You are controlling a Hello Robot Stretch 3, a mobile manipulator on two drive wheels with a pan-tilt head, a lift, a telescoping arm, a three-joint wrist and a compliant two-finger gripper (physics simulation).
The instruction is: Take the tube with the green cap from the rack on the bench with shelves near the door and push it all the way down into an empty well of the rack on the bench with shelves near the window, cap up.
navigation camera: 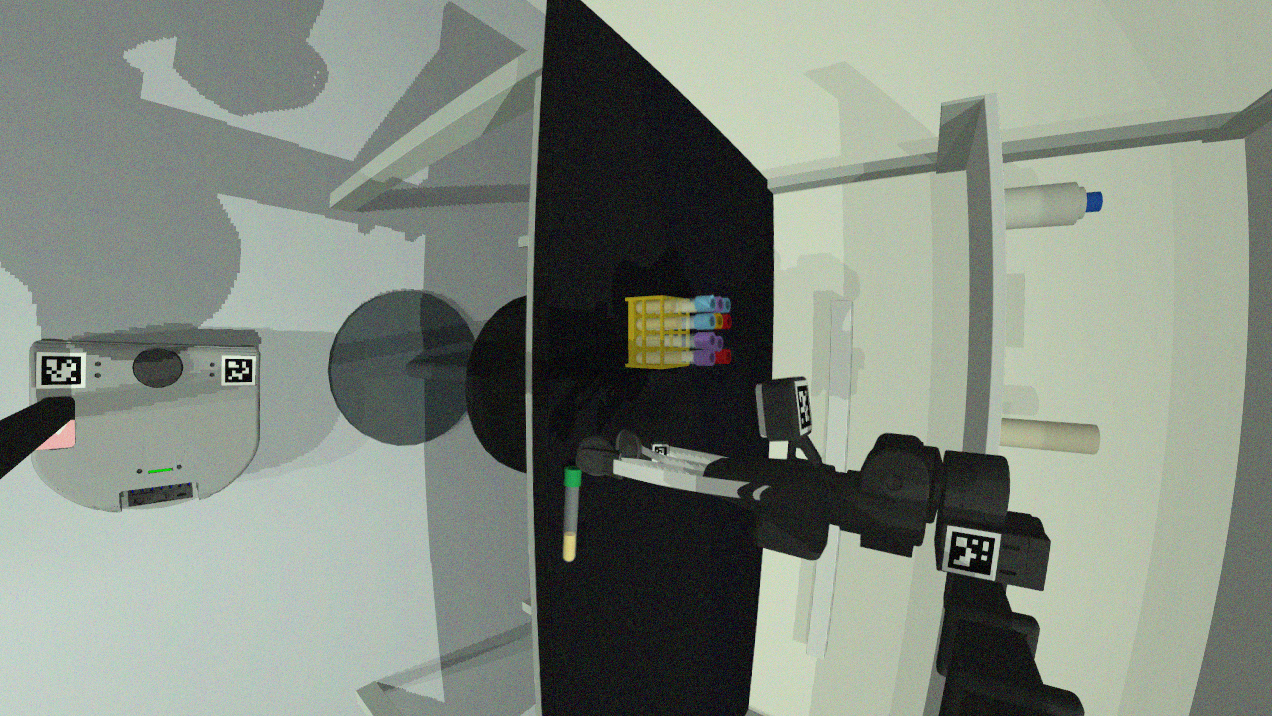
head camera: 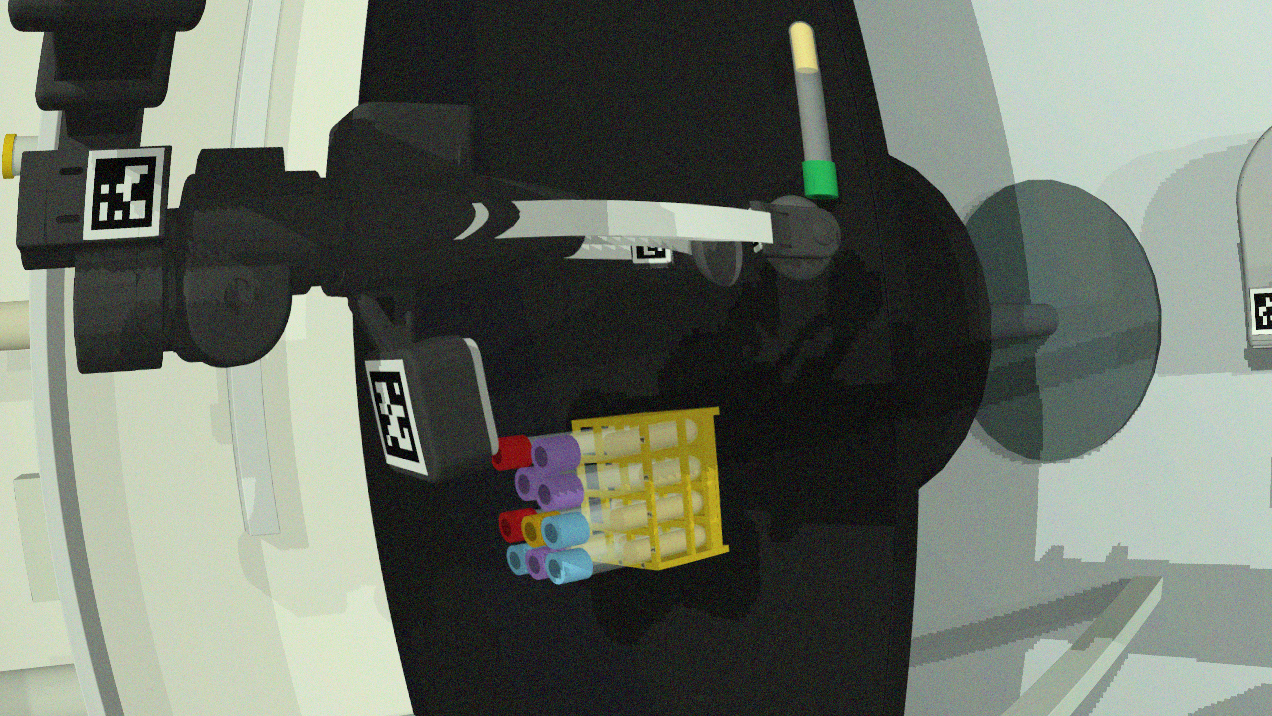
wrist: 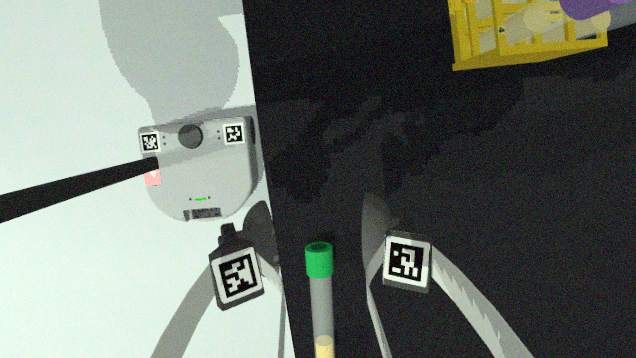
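Where they show: gripper, fingertip midpoint: (navigation camera: 597, 448) (head camera: 785, 244) (wrist: 316, 223); robot's base at its link origin: (navigation camera: 159, 365) (wrist: 206, 135).
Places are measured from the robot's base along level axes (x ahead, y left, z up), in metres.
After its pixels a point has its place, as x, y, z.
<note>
The tube with the green cap (head camera: 814, 124) @[-0.110, -0.339, 0.930] (navigation camera: 570, 515) @[-0.121, -0.338, 0.928] (wrist: 321, 305) @[-0.111, -0.343, 0.931] lies on its side on the black bench top (head camera: 623, 80) @[-0.183, -0.519, 0.915] (navigation camera: 640, 622) @[-0.350, -0.507, 0.914] near its edge. Its green cap end is toward the yellow rack. My gripper (head camera: 761, 249) @[-0.041, -0.345, 0.959] (navigation camera: 612, 450) @[-0.041, -0.345, 0.959] (wrist: 316, 223) @[-0.041, -0.345, 0.959] is open, with its fingers apart and no tube between the fingertips. In the wrist view the tube shows in the gap between the fingers, cap at the top; in the head view the fingertips are beside the cap. The yellow rack (head camera: 714, 480) @[0.086, -0.444, 0.923] (navigation camera: 631, 333) @[0.087, -0.444, 0.925] (wrist: 500, 59) @[0.043, -0.458, 0.954] stands upright on the same bench, holding several tubes. Which bench this is, I cannot tell.
The rack's tubes have red, purple, blue and yellow caps. A shelf (navigation camera: 980, 293) @[0.191, -0.893, 1.352] behind the bench carries a white bottle with a blue cap (navigation camera: 1041, 205) @[0.346, -0.910, 1.454] and a beige cylinder (navigation camera: 1050, 435) @[-0.053, -0.930, 1.476]. A round grey-green disc (head camera: 1085, 266) @[-0.084, -0.488, 0.031] (navigation camera: 391, 337) @[0.085, -0.508, 0.031] is beside the bench, near my base (navigation camera: 178, 435) @[-0.126, -0.030, 0.160] (wrist: 205, 170) @[-0.103, -0.030, 0.160].
</note>
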